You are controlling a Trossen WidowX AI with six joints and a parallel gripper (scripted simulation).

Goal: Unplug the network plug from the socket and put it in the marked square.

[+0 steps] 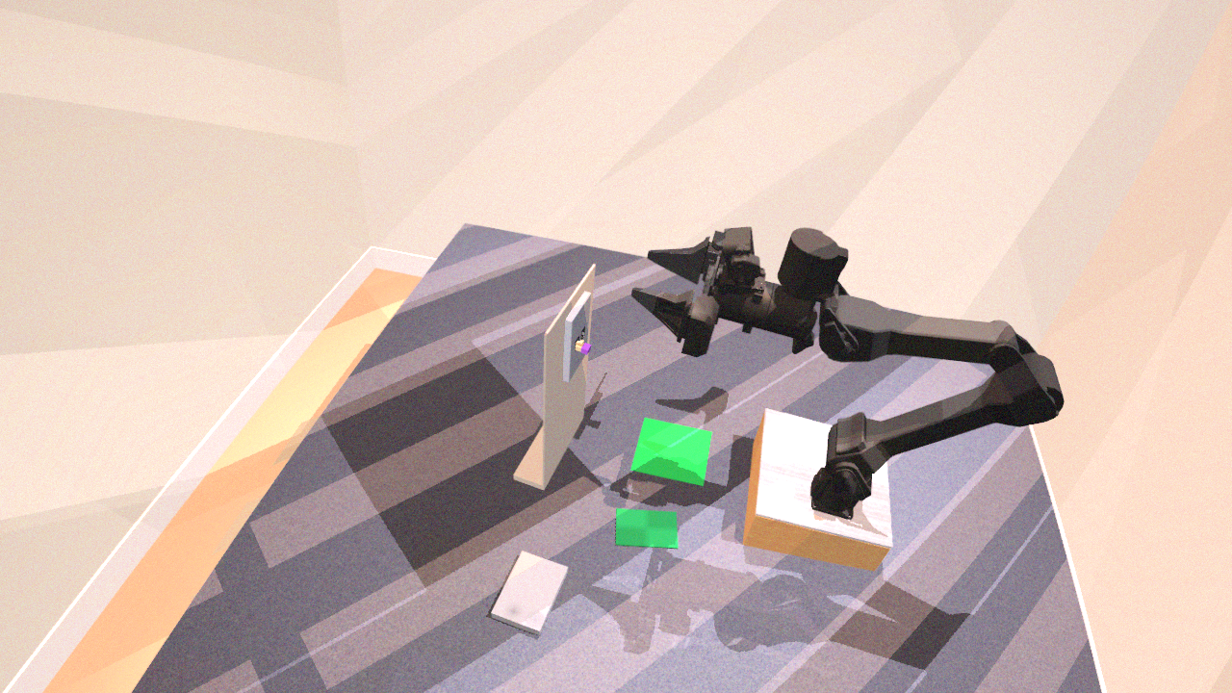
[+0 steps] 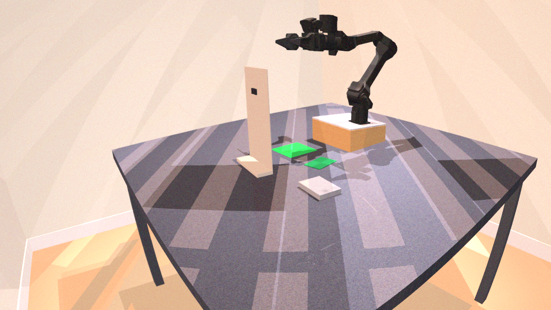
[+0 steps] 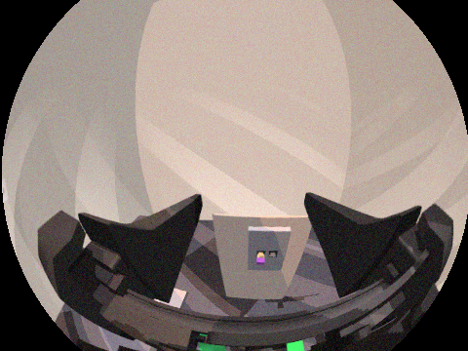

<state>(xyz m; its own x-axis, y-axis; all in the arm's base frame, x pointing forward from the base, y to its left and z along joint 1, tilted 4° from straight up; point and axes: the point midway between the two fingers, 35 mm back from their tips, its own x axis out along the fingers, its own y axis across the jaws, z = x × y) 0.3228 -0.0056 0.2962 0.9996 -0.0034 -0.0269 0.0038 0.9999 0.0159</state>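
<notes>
Now: the network plug 8 cm ahead of my gripper tip, 2 cm to the right of it and 16 cm below it. Also, from my gripper tip: panel 10 cm ahead, 3 cm to the right, 25 cm below.
</notes>
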